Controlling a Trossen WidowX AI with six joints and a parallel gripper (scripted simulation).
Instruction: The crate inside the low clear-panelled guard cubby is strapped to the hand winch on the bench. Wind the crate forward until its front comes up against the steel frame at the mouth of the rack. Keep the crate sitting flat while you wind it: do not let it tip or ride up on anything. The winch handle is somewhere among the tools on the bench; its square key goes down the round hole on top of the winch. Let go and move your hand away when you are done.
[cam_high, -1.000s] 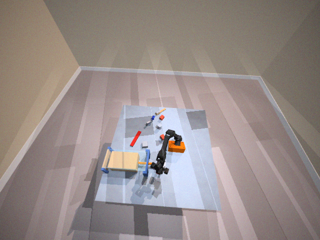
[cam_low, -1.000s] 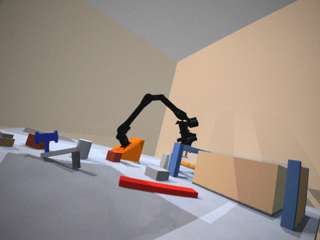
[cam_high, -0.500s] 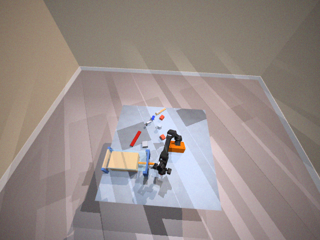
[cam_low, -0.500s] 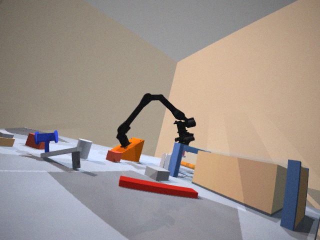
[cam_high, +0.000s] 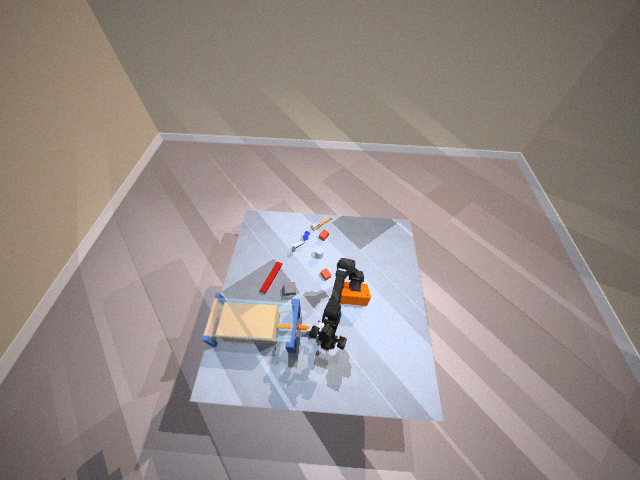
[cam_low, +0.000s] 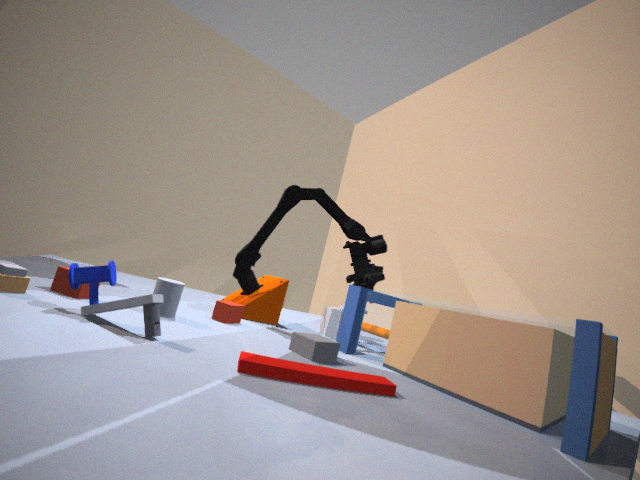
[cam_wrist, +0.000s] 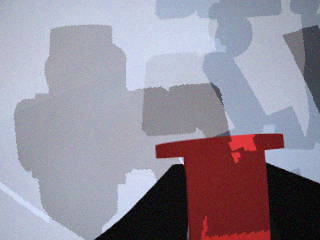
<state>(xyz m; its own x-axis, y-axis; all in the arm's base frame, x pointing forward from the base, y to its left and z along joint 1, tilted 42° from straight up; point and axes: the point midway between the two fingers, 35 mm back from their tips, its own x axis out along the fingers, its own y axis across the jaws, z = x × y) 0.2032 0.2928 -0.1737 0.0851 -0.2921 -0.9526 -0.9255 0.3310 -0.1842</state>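
My gripper tip is now 50 mm to the left of the red-knobbed winch handle and 30 mm above it. Round my gripper tip: red knob 10 mm behind, 20 mm to the right; blue frame 160 mm ahead, 130 mm to the right, 30 mm below; winch 20 mm behind, 120 mm to the right, 100 mm below.
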